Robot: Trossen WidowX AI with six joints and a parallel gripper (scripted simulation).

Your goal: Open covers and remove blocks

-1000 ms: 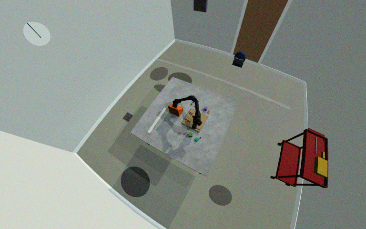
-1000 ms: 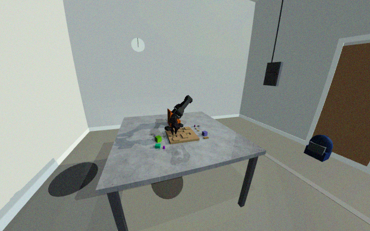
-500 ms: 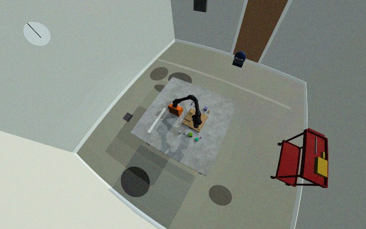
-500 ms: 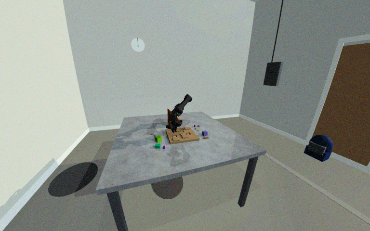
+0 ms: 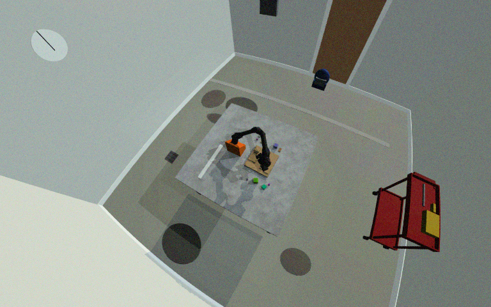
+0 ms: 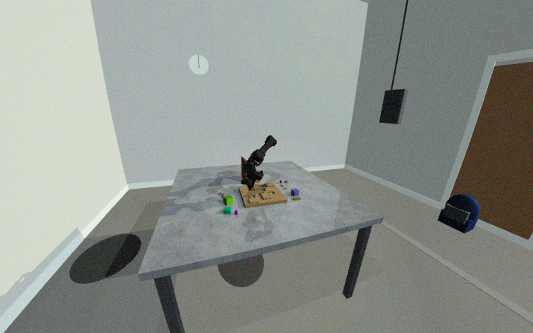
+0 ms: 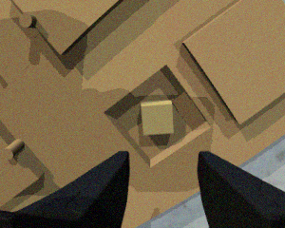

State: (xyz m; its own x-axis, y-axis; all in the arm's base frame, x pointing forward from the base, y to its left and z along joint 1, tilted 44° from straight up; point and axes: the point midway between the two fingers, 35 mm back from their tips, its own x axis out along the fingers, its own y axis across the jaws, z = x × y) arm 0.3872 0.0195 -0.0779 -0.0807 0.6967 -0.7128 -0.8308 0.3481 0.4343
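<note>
Now: the green block 16 cm to the right of my gripper tip, 5 cm below it and 3 cm ahead of it. From my gripper tip the other things lie so: small brown piece: 32 cm to the left, 7 cm below, 6 cm ahead; teal block: 17 cm to the right, 14 cm ahead, 6 cm below; small purple block: 17 cm ahead, 12 cm to the right, 7 cm below.
</note>
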